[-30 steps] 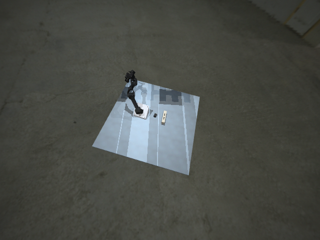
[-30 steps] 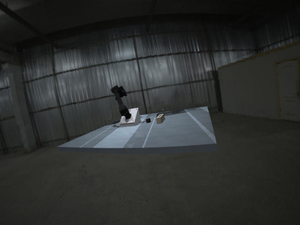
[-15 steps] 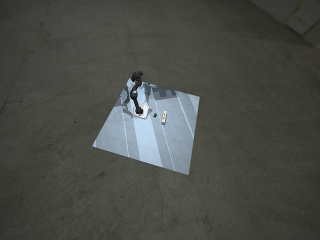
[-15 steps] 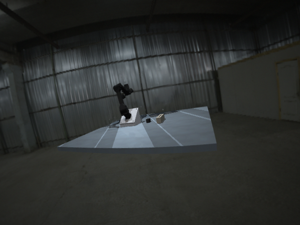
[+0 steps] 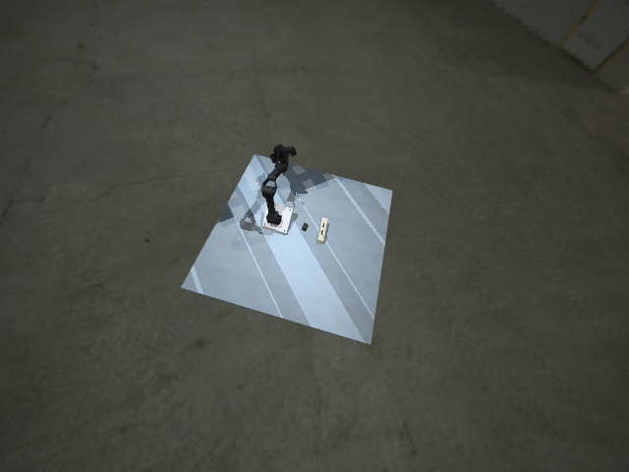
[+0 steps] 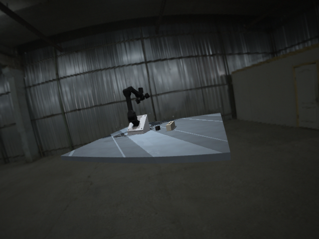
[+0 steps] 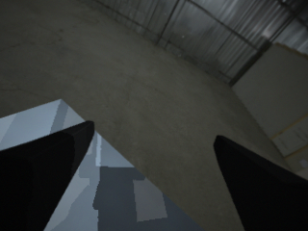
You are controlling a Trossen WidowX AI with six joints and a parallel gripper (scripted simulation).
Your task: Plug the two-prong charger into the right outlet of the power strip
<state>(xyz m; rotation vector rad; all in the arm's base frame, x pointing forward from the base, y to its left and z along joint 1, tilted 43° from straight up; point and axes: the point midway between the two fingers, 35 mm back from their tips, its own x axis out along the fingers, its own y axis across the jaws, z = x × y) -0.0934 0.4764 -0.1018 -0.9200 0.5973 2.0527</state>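
The black two-prong charger is 390 mm to the right of my gripper tip, 320 mm below it and 320 mm ahead of it.
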